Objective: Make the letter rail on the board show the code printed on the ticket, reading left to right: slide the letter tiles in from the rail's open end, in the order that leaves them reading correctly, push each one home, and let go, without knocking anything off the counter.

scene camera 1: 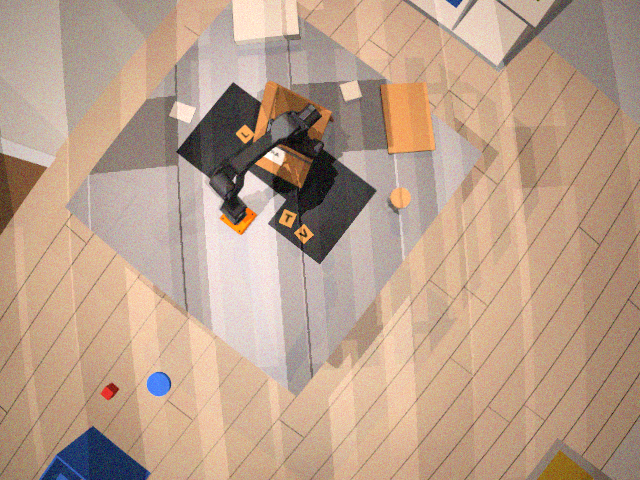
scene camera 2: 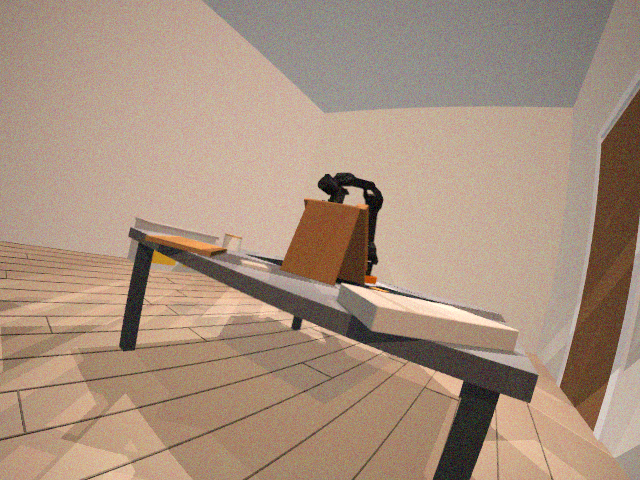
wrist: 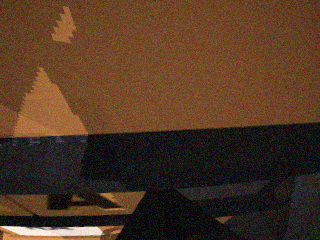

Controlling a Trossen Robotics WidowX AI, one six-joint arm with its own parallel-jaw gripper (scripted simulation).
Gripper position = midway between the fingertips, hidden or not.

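My gripper point(wrist: 159, 196) is shut, and it holds nothing. I see a wooden plank point(scene camera 1: 405, 106), which is also the plank point(scene camera 2: 179, 242), though in the wrist view the plank is out of frame. There is a box point(scene camera 2: 381, 312) as well, and in the wrist view the box is out of frame. I can see an orange letter board point(scene camera 2: 331, 240) too; the same orange letter board point(scene camera 1: 276, 100) is in view there, and so is the orange letter board point(wrist: 213, 105).
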